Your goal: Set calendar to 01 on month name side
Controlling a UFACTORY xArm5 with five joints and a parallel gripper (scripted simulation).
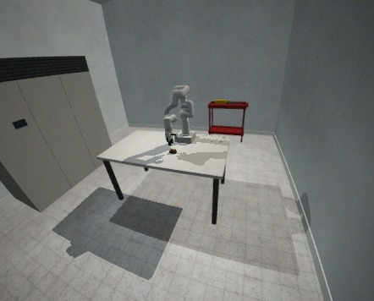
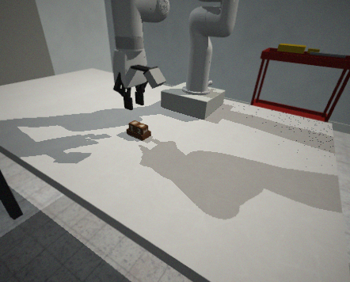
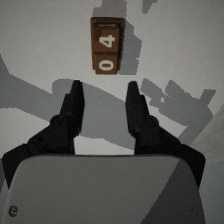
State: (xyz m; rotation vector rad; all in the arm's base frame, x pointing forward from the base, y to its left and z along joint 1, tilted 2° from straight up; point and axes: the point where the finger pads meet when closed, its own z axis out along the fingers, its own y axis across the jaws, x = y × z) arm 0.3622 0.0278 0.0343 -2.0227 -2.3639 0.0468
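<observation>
My hand is 1 cm to the right of the calendar tray and 11 cm above it.
</observation>
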